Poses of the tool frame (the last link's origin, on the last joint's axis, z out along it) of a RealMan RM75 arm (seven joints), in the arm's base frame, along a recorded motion.
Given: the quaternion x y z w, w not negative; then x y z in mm.
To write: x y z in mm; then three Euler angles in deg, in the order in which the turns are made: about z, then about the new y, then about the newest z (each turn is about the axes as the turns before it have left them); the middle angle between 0 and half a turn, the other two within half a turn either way. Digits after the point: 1 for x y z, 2 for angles.
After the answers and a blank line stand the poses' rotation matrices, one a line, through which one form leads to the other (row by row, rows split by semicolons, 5 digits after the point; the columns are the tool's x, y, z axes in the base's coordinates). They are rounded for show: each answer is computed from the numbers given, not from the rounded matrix.
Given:
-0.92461, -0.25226, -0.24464, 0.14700, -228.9, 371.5, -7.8
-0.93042, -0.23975, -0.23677, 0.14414, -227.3, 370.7, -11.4
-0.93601, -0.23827, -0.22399, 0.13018, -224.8, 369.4, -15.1
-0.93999, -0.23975, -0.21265, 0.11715, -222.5, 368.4, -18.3
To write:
-228.9, 371.5, -7.8, 46.26, 146.83, -164.26
-227.3, 370.7, -11.4, 45.78, 147.81, -163.12
-224.8, 369.4, -15.1, 44.45, 149.97, -164.12
-222.5, 368.4, -18.3, 43.16, 151.90, -165.46

0.75303 0.53841 0.37823; 0.39456 -0.82951 0.39526; 0.52656 -0.14841 -0.83708
0.77292 0.51439 0.37148; 0.37788 -0.84349 0.38175; 0.50971 -0.15469 -0.84633
0.78611 0.50436 0.35728; 0.38773 -0.85256 0.35044; 0.48135 -0.13696 -0.86576
0.79460 0.50055 0.34360; 0.40090 -0.85759 0.32220; 0.45595 -0.11827 -0.88211

